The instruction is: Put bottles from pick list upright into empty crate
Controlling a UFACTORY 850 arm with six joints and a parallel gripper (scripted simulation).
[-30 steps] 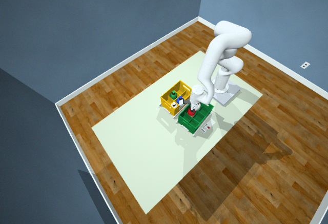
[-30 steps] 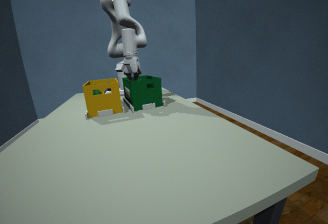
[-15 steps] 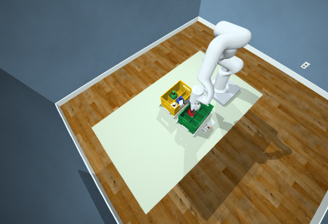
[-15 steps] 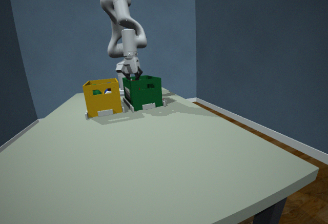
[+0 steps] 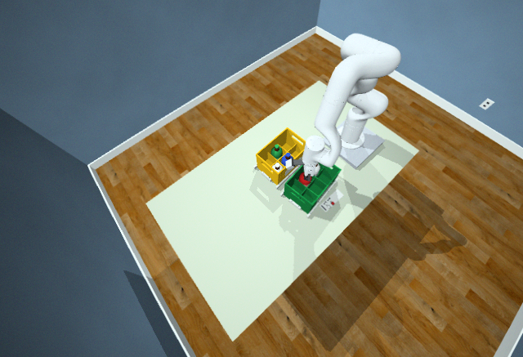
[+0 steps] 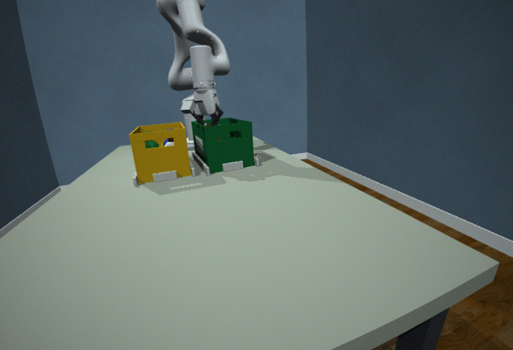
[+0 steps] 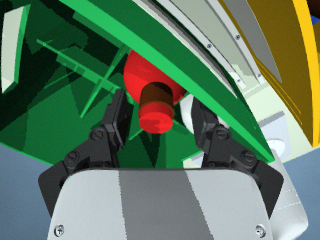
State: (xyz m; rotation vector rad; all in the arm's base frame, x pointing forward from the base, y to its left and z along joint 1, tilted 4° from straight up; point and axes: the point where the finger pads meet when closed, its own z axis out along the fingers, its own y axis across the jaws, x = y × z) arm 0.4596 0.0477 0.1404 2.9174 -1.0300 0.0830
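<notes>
Now: hand 7 cm above the red bottle. From my hand the other things lie so: blue-label bottle: 15 cm to the right, 7 cm below; green crate: 7 cm below, 5 cm to the left, 1 cm behind; yellow crate: 19 cm to the right, 7 cm below, 1 cm ahead.
</notes>
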